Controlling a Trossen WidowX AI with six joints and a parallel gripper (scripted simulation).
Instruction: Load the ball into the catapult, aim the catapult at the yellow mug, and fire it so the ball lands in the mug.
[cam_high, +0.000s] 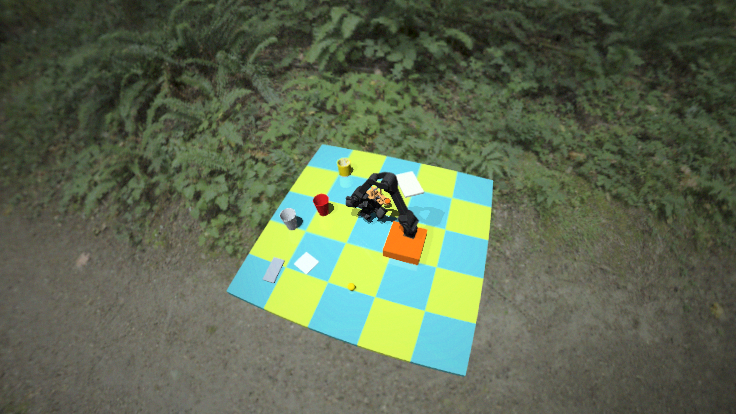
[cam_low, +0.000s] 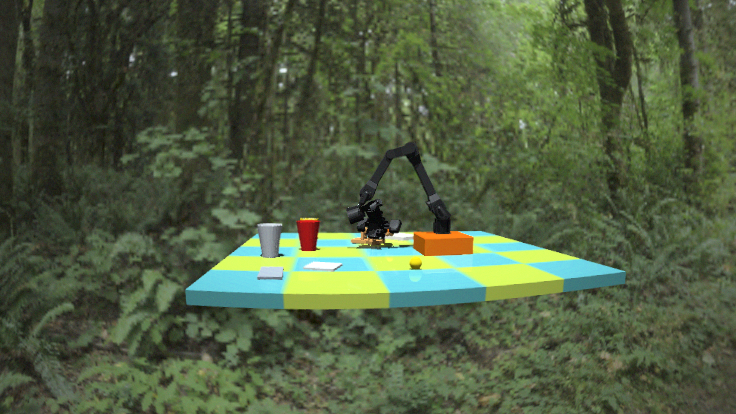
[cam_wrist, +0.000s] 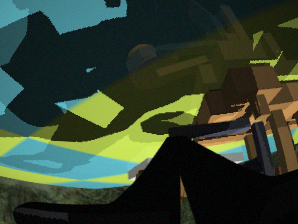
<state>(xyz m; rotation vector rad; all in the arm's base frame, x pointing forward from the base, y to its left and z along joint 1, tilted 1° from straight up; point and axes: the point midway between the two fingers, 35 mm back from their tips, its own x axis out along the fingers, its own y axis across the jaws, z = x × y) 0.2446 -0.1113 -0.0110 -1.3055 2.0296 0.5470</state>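
The orange ball lies 30 mm behind my gripper tip, 30 mm to the right of it and 30 mm above it. Round my gripper tip: wooden catapult 40 mm ahead, 50 mm to the right, 20 mm above; yellow mug 350 mm ahead, 210 mm to the right; red mug 310 mm ahead, 150 mm to the left.
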